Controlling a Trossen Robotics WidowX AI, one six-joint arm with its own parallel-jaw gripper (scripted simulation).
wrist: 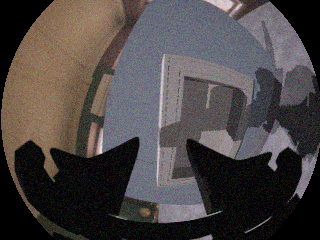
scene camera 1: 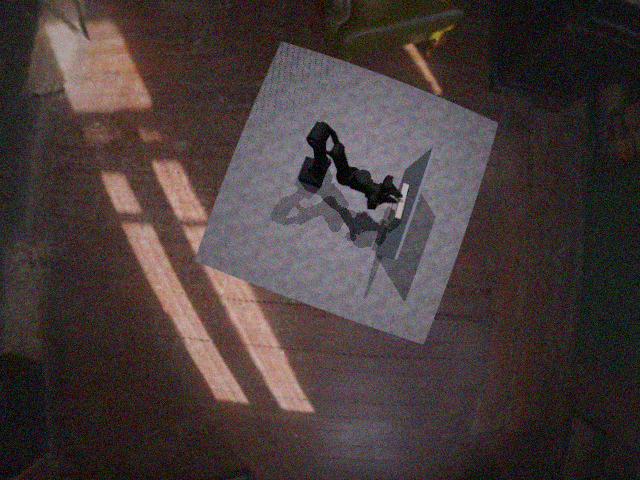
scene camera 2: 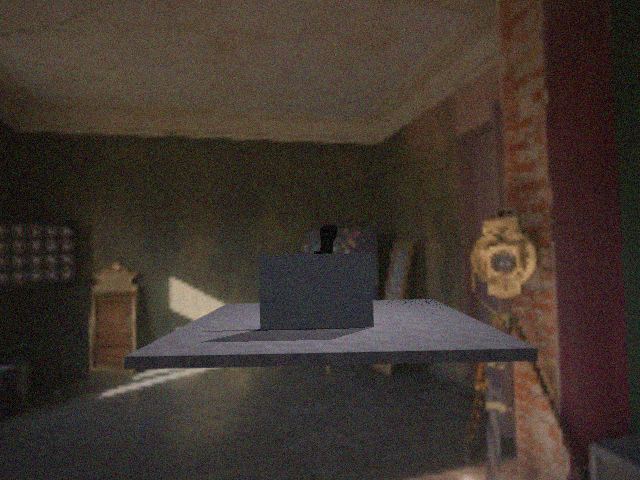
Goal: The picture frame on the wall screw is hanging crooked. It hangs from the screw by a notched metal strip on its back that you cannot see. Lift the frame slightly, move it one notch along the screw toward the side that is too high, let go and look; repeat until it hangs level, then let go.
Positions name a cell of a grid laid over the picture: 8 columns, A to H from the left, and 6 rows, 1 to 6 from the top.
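There is a picture frame (wrist: E3) that I can see. My own gripper is visible to me as well: scene camera 1 shows my gripper (scene camera 1: E3), and the wrist view shows it too (wrist: E4).
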